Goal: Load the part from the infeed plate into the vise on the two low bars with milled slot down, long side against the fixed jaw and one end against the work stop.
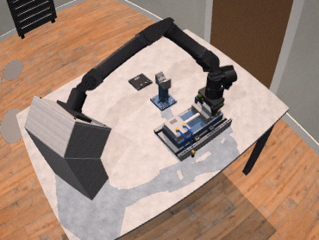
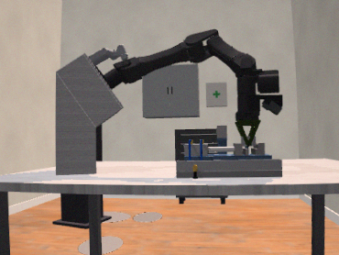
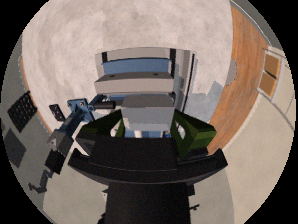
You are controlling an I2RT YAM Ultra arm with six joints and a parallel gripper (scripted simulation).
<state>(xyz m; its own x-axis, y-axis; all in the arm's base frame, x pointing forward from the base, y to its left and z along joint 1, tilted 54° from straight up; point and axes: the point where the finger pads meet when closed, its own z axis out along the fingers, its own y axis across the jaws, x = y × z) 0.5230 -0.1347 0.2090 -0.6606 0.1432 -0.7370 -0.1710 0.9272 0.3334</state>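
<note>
Right now the grey part is right at my hand. Also, from my hand: fixed jaw: 3 cm ahead, 3 cm to the left, 2 cm below; moving jaw: 3 cm behind, 1 cm to the left, 2 cm below; air cylinder rod: 8 cm behind, 2 cm below.
</note>
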